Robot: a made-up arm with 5 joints. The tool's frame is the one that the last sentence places.
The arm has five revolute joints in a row. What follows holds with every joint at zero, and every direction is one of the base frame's. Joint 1 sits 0.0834 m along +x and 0.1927 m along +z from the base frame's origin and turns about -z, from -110 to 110 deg. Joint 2 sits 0.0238 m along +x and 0.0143 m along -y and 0.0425 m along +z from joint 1 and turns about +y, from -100 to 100 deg. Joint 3 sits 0.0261 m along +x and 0.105 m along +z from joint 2 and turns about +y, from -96.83 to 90.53 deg. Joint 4 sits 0.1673 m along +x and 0.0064 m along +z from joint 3 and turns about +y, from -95 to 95 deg. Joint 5 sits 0.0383 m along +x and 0.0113 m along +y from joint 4 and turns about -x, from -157.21 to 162.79 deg. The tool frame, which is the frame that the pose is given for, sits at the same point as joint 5; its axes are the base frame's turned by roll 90, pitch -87.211 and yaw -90 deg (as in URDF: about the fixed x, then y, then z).
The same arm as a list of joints. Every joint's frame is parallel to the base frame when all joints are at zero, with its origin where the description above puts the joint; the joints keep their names.
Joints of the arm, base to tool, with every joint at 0 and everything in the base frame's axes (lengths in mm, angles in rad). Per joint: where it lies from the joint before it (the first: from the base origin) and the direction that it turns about. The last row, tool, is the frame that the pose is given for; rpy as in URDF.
joint 1: axis -z origin 83.4 0 192.7
joint 2: axis +y origin 23.8 -14.3 42.5
joint 3: axis +y origin 26.1 0 105
joint 4: axis +y origin 167.3 0 6.4
joint 5: axis -x origin 38.3 11.3 0
tool: origin 0 0 0 rpy 1.5708 -1.5221 -1.5708
Joint limits (rad, base to tool): -1.9199..1.9199 -1.7453..1.7453 -1.69..1.58 -1.6581..1.6581 -2.7438..2.8412

